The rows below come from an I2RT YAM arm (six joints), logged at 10 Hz.
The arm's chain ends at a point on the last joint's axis. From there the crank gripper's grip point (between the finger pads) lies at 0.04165 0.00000 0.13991 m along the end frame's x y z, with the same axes.
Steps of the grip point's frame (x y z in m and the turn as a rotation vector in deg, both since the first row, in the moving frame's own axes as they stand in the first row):
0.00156 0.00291 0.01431 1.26 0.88 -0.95
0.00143 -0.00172 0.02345 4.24 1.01 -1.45
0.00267 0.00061 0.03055 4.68 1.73 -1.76
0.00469 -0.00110 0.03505 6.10 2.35 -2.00
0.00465 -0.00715 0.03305 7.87 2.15 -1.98
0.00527 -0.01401 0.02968 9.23 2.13 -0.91
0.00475 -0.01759 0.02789 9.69 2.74 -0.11
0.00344 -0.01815 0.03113 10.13 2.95 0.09
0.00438 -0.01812 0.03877 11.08 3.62 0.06
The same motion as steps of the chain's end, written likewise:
-0.00055 0.00669 0.01501 1.26 0.88 -0.95
-0.00088 0.00968 0.02463 4.24 1.01 -1.45
-0.00133 0.01331 0.03239 4.68 1.73 -1.76
-0.00071 0.01522 0.03774 6.10 2.35 -2.00
-0.00020 0.01342 0.03612 7.87 2.15 -1.98
0.00031 0.00900 0.03318 9.23 2.13 -0.91
-0.00184 0.00587 0.03203 9.69 2.74 -0.11
-0.00369 0.00619 0.03562 10.13 2.95 0.09
-0.00433 0.00845 0.04426 11.08 3.62 0.06

